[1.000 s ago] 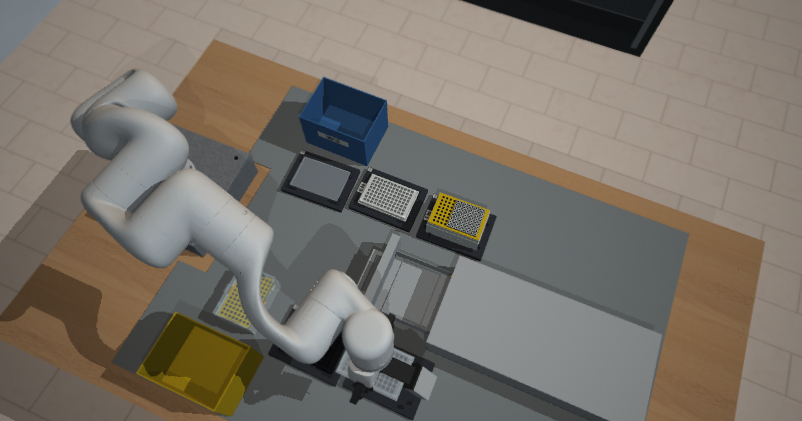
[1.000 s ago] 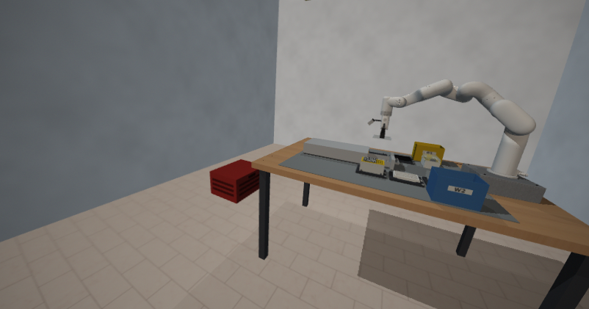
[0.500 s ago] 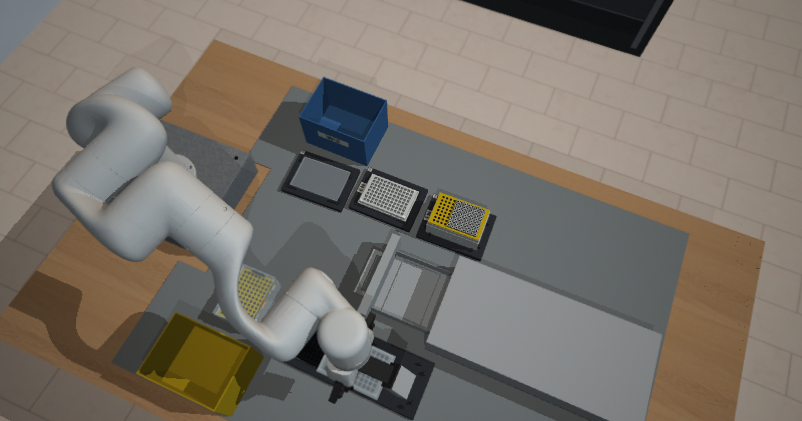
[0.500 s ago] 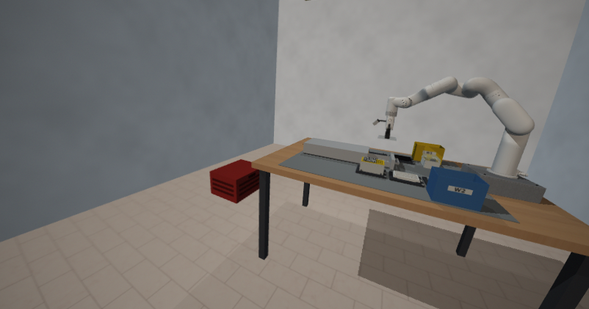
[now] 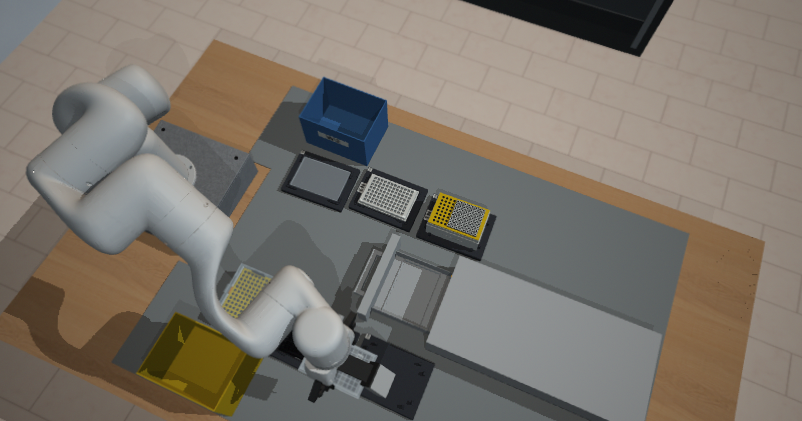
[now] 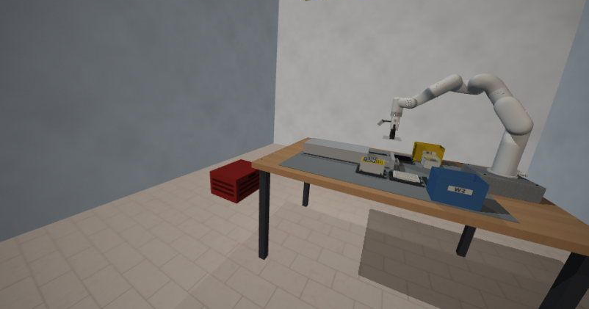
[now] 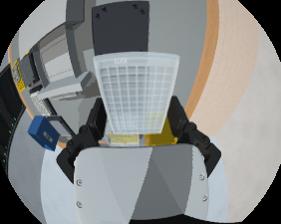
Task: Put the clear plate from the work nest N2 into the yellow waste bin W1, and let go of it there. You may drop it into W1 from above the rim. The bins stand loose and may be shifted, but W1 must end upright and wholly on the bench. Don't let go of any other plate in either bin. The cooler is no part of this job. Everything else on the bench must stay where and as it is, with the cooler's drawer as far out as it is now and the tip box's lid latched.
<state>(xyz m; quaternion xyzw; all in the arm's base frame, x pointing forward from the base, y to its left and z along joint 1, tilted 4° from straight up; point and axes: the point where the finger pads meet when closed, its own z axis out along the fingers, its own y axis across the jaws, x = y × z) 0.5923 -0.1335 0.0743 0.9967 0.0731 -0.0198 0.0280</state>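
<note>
Now: hand 25 cm past the yellow waste bin W1, 14 cm to the left of it and 12 cm above it. Round my hand: black plate (14 cm below, 9 cm behind, 1 cm to the left); drawer (23 cm to the left, 13 cm below, 6 cm ahead); clear plate (1 cm below).
</note>
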